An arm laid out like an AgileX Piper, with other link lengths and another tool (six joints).
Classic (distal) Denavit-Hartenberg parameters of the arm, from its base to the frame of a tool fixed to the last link. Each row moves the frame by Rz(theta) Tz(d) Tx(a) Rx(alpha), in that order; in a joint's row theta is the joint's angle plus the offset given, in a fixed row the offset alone. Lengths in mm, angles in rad.
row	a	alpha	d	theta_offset
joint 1	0	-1.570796	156.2	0
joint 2	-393.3	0	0	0.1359
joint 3	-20.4	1.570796	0	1.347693
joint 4	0	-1.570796	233.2	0
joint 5	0	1.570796	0	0
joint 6	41.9	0.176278	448.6	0.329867
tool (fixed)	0	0	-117.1	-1.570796
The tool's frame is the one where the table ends.
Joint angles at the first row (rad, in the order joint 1, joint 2, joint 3, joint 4, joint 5, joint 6):
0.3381 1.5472 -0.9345 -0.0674 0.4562 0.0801
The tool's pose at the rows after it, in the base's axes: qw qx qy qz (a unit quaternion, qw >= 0); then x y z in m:
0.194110, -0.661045, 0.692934, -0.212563, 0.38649, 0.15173, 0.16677
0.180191, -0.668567, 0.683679, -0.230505, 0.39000, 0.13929, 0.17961
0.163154, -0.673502, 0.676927, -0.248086, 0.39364, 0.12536, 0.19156
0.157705, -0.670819, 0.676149, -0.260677, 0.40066, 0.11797, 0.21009
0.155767, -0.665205, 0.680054, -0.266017, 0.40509, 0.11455, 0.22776
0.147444, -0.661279, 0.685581, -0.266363, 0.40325, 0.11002, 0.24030
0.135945, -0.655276, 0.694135, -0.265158, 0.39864, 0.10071, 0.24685
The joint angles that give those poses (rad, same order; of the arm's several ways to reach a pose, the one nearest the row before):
0.3381 1.5257 -0.9736 -0.1085 0.5071 0.0808
0.3381 1.5193 -1.0351 -0.1584 0.5879 0.0824
0.3381 1.5186 -1.0979 -0.2063 0.6698 0.0844
0.3381 1.5182 -1.1747 -0.2288 0.7461 0.0846
0.3381 1.5182 -1.2475 -0.2336 0.8171 0.0855
0.3381 1.5182 -1.3088 -0.2344 0.8928 0.0855
0.3263 1.5149 -1.3443 -0.2344 0.9513 0.0854

